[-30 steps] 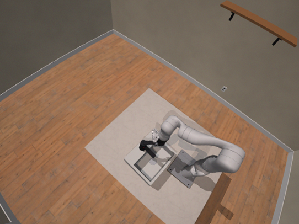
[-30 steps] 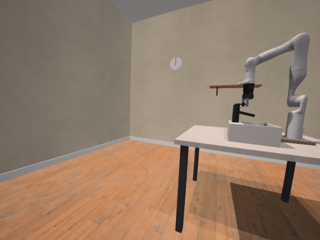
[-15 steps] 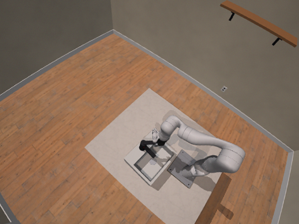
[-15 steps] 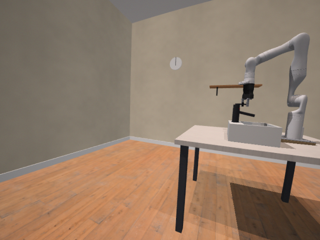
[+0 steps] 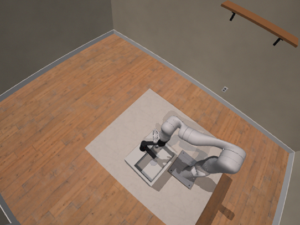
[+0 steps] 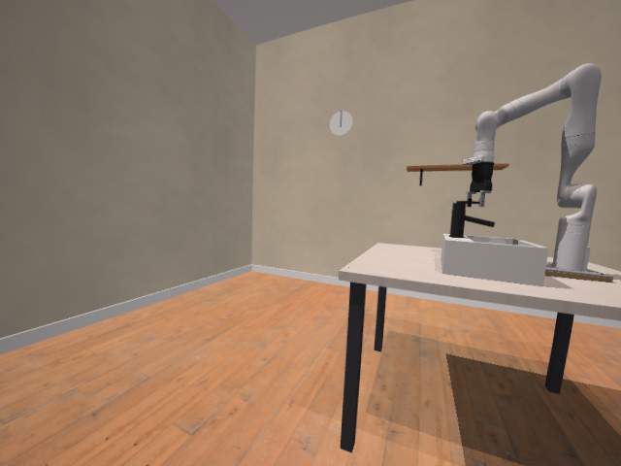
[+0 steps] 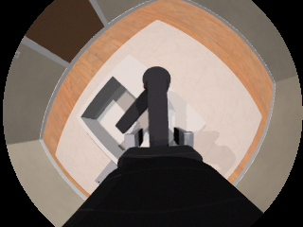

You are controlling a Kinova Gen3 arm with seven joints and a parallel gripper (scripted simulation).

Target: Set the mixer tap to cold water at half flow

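Right now the lever is 2 cm to the left of my hand and 2 cm ahead of it. Also, from my hand: white sink basin (23 cm below, 6 cm to the left, 5 cm behind).
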